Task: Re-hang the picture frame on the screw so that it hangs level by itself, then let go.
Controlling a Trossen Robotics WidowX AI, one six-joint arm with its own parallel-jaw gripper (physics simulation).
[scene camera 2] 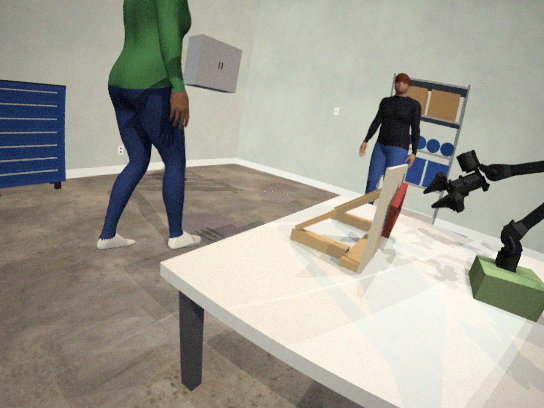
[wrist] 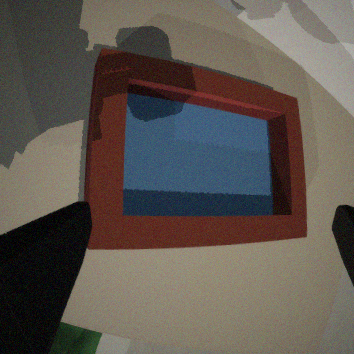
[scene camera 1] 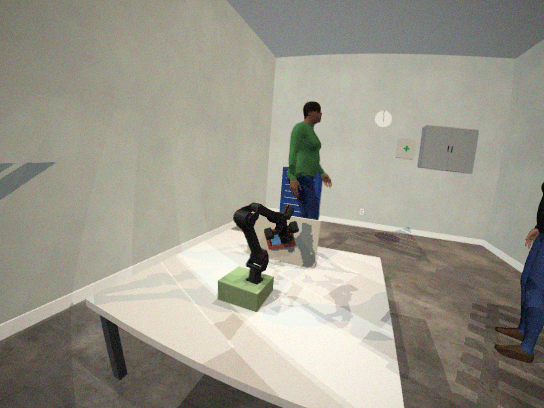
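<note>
The picture frame (scene camera 1: 282, 246) (scene camera 2: 395, 210) (wrist: 200, 232) has a red border around a blue picture. It lies against the upright beige board (scene camera 1: 309, 250) (scene camera 2: 382, 215) (wrist: 200, 280). In the wrist view its bottom edge runs nearly flat and its top edge slopes down to the right; I cannot tell whether it is level. The screw does not show. My gripper (scene camera 1: 281, 231) (scene camera 2: 430, 199) (wrist: 218, 217) is open and empty. It stands in front of the frame with a gap, its fingers spread toward the left and right of the frame's lower part in the wrist view.
A wooden brace (scene camera 2: 320, 242) supports the board from behind on the white table (scene camera 1: 200, 345) (scene camera 2: 300, 300). The arm stands on a green block (scene camera 1: 237, 290) (scene camera 2: 505, 290). A person in green (scene camera 1: 306, 150) (scene camera 2: 145, 50) stands beyond the table; another in black (scene camera 2: 397, 120) stands near a shelf.
</note>
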